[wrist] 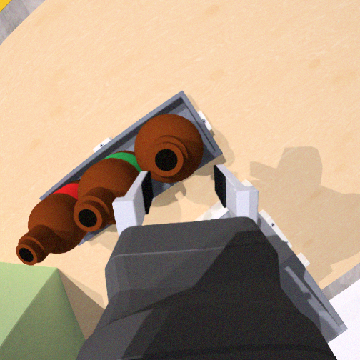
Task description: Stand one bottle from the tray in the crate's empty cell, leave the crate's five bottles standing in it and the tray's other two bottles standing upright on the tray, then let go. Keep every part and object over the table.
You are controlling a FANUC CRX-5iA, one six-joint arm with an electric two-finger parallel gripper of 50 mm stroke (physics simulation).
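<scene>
The grey tray (112, 135) lies on the table with three brown bottles standing in a row on it. One bottle (168, 145) stands at the tray's right end. The middle bottle (107, 182) has a green band. The left bottle (54, 222) has a red band. My gripper (182, 180) is open and empty, with its fingertips below and to the right of the right-end bottle in the view; the left finger overlaps the middle bottle's edge in the picture. Part of a grey container (320, 305), perhaps the crate, shows at the lower right; its cells and bottles are hidden behind the gripper body.
A green block-like object (30, 305) stands at the lower left. The round wooden table (280, 60) ends at the upper left and lower right, where grey floor shows. A white surface (347, 320) shows at the lower right corner. Shadows fall on the table at the right.
</scene>
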